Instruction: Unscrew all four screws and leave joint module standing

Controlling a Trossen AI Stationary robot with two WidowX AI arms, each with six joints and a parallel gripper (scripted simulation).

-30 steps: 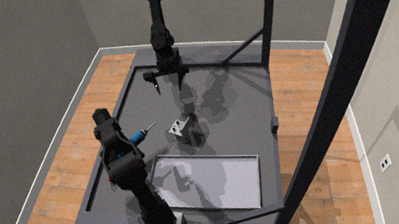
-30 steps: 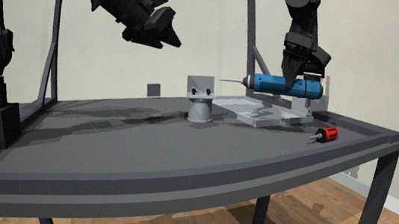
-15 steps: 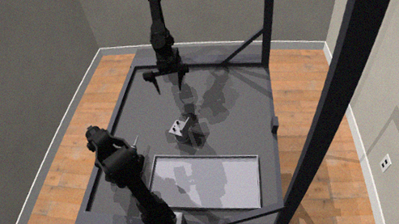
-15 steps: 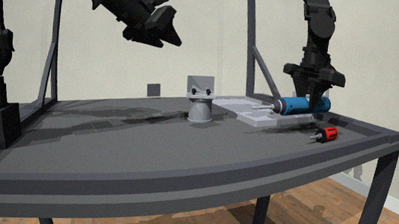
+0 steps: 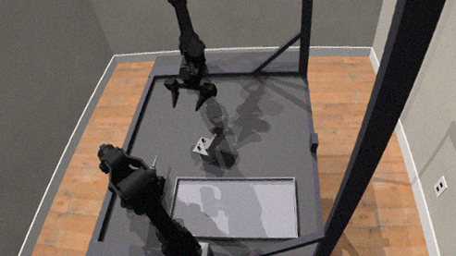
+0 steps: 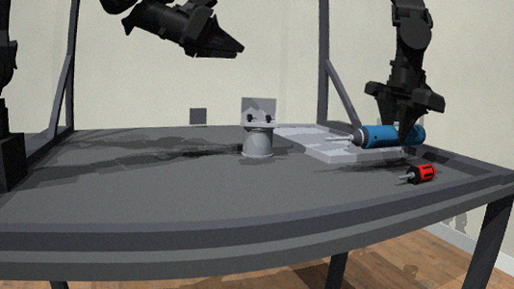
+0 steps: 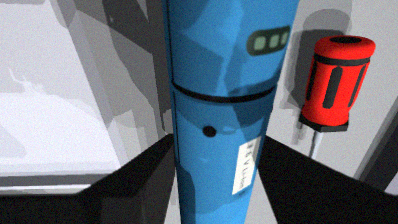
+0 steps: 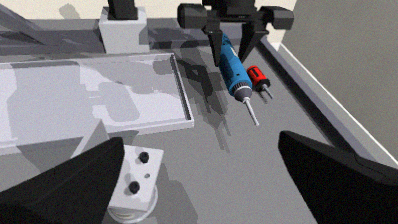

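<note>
Now: the red screwdriver 80 mm ahead of my left hand, 20 mm to the right of it and 80 mm below it. The rest, counted from my left hand: bracket: 210 mm behind, 170 mm to the right, 20 mm below; then joint module: 210 mm behind, 170 mm to the right, 60 mm below; then screwdriver bit: 30 mm behind, 140 mm to the right, 30 mm below.
</note>
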